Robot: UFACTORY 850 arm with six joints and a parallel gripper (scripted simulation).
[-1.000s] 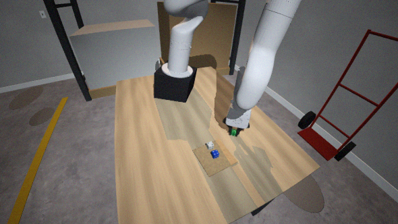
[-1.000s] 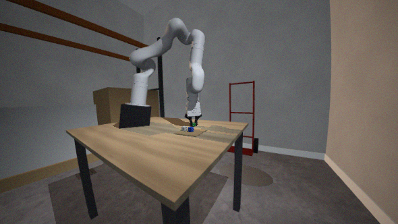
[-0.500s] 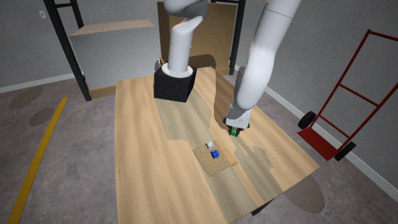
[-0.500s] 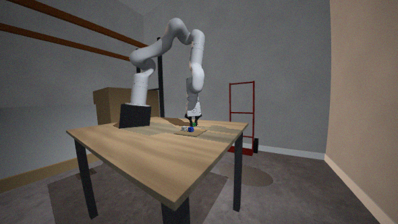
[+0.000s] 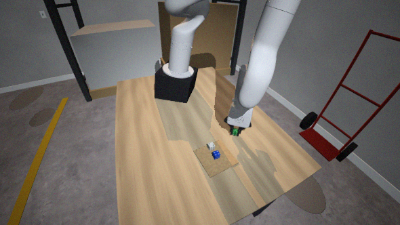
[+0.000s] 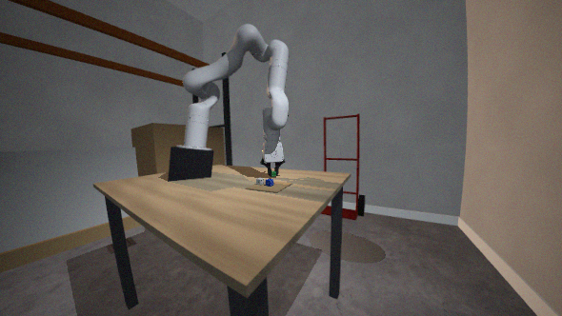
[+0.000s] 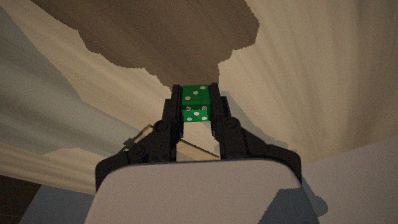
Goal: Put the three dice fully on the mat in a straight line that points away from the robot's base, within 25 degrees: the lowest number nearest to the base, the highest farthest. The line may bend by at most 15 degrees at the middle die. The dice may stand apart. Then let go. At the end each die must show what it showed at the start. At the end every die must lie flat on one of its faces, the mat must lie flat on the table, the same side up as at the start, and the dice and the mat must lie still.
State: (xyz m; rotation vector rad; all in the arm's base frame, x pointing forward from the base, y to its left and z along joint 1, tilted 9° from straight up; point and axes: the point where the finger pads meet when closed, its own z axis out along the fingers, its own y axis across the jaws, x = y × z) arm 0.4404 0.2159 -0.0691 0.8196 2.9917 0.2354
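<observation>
The blue die is 13 cm to the right of my hand, 10 cm ahead of it and 1 cm below it. From my hand the other things lie so: white die (14 cm to the right, 5 cm ahead, 1 cm below); green die (1 cm below); tan mat (13 cm to the right, 10 cm ahead, 3 cm below).
</observation>
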